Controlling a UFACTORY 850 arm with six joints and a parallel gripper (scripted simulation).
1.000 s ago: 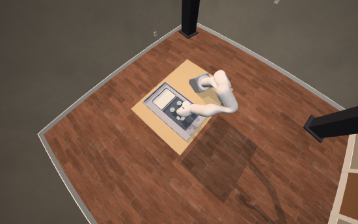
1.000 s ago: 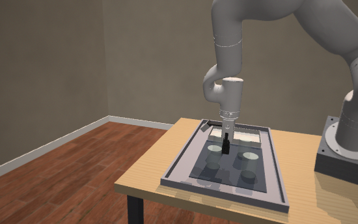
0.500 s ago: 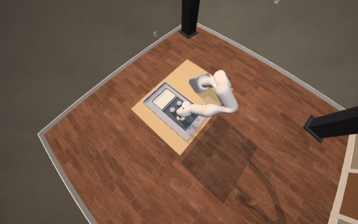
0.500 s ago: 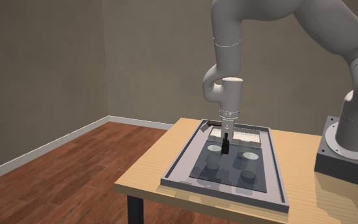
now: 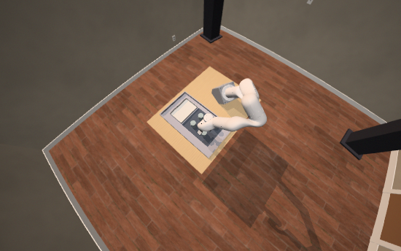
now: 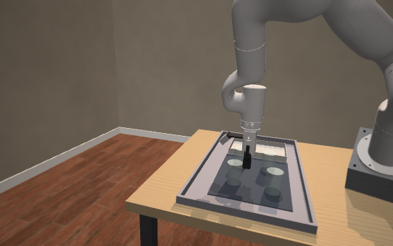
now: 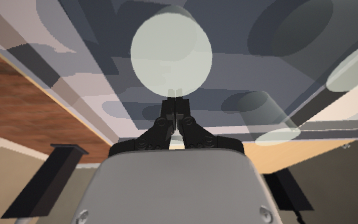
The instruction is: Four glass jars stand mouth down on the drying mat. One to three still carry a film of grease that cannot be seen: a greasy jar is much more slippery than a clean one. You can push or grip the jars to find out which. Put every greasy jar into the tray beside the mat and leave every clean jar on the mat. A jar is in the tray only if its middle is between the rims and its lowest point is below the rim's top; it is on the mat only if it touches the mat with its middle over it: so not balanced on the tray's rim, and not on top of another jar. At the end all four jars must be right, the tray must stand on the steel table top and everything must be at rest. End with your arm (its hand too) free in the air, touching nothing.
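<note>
My hand is 90 mm above the dark drying mat, 80 mm to the left of it and 10 mm past it. The rest, counted from my hand: cream tray: 400 mm to the right, 90 mm below, 30 mm ahead.
</note>
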